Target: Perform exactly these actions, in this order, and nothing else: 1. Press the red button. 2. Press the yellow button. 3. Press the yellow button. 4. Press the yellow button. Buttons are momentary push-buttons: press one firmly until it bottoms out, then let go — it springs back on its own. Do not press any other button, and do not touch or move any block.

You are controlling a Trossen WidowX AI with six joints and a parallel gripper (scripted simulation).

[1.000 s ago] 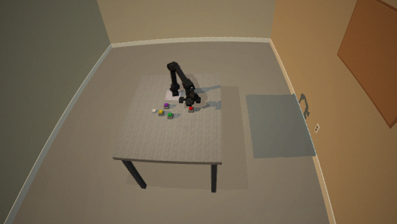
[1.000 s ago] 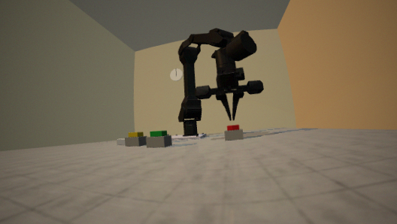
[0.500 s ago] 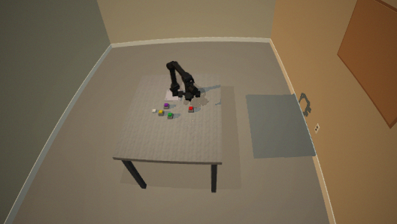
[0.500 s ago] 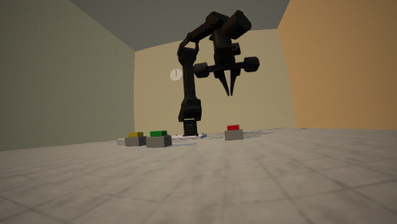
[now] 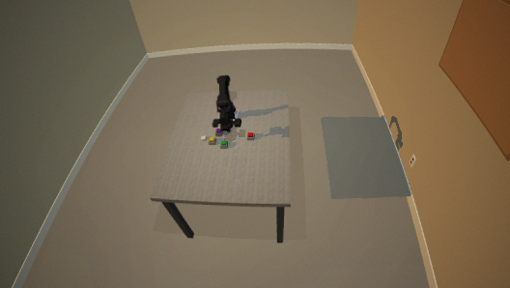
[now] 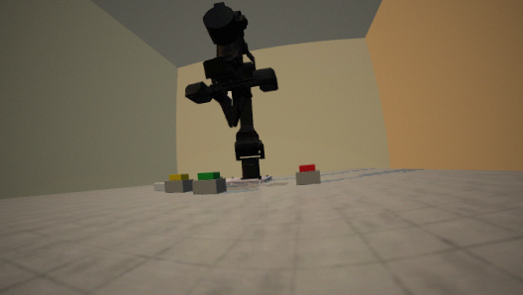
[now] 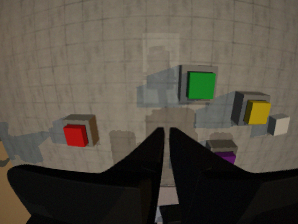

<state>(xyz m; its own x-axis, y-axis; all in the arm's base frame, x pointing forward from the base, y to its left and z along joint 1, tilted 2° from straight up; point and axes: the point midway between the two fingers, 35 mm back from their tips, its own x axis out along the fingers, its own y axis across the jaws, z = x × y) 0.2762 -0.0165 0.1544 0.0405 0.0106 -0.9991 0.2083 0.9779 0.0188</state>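
The yellow button is 130 mm to the right of my gripper tip, 90 mm below it and 40 mm behind it. Round my gripper tip: green button: 90 mm below, 50 mm to the right, 10 mm ahead; purple button: 120 mm behind, 90 mm below, 80 mm to the right; red button: 140 mm to the left, 90 mm below, 30 mm behind.
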